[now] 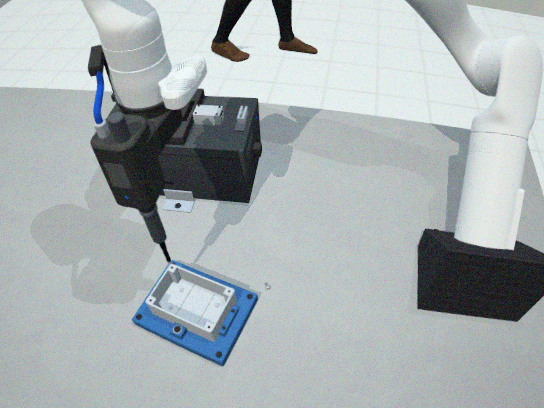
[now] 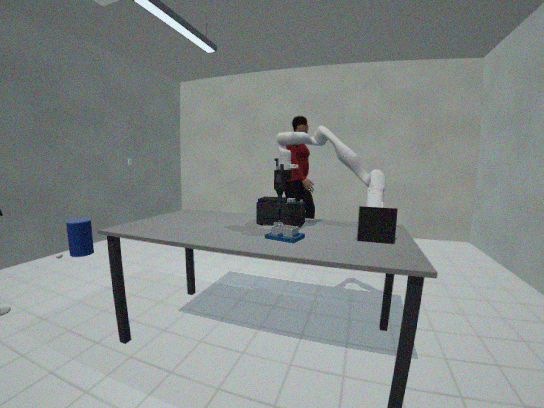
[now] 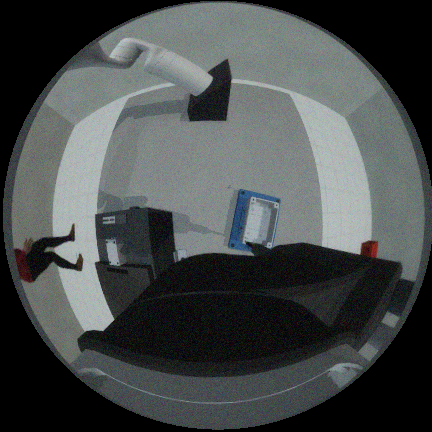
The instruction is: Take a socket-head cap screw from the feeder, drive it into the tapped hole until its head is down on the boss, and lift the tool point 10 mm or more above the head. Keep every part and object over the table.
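Note:
My screwdriver (image 1: 169, 260) (image 3: 248, 244) points down at a slant. Its thin black tip shows beside the back left corner of the blue fixture plate (image 1: 239, 327) (image 2: 285, 239) (image 3: 242, 200); the height between them is hard to judge. Whether a screw sits on the tip is too small to tell. A grey-white open box (image 1: 165, 316) (image 3: 276, 220) with corner holes sits on the plate. A small blue boss (image 1: 177, 330) with a dark hole stands at the plate's front edge. The black feeder (image 1: 210, 175) (image 2: 267, 212) (image 3: 161, 230) stands behind, with a light slotted rail (image 1: 242, 114) (image 3: 108, 220) on top.
A small metal bracket (image 1: 178, 202) (image 3: 181, 255) lies before the feeder. A white block (image 1: 207, 114) is on its top. Tiny bright bits (image 1: 267, 286) lie right of the fixture. The arm's black base (image 1: 470, 280) (image 2: 377, 225) (image 3: 215, 102) stands at the right. A person in red (image 2: 299, 165) stands behind the table.

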